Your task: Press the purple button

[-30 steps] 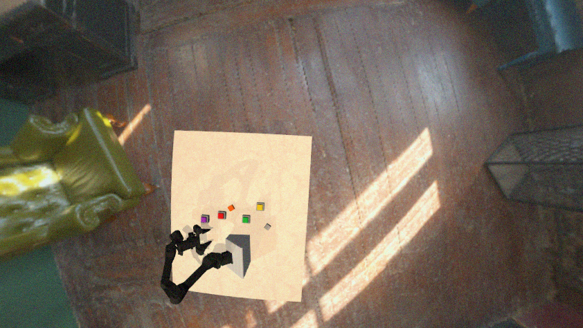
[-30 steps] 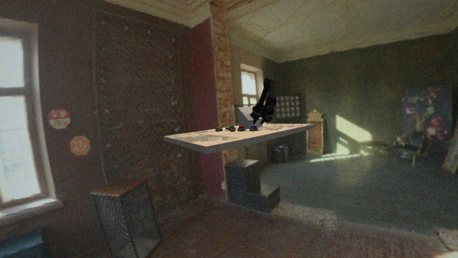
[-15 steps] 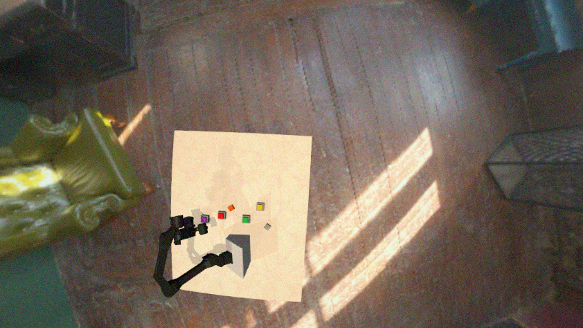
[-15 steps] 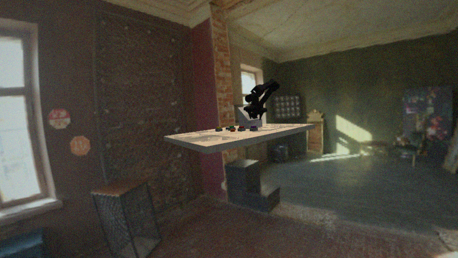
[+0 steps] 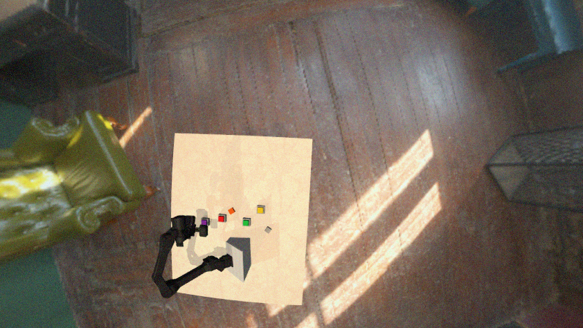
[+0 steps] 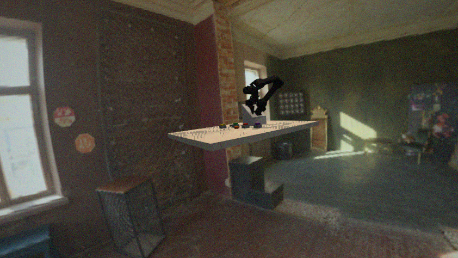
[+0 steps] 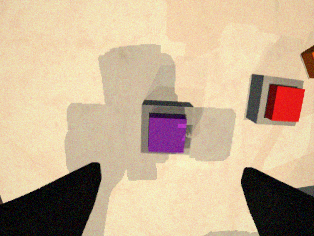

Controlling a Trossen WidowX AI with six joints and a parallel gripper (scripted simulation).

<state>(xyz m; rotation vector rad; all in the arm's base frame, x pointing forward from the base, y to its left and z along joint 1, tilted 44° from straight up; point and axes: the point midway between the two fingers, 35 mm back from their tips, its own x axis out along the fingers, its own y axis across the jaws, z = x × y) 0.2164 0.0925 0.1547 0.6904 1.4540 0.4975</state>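
The purple button is 10 mm behind my gripper tip and 80 mm below it. The rest, counted from my gripper tip: red button (20 mm ahead, 110 mm to the right, 80 mm below); then green button (10 mm behind, 270 mm to the right, 80 mm below); then orange block (60 mm ahead, 180 mm to the right, 100 mm below).
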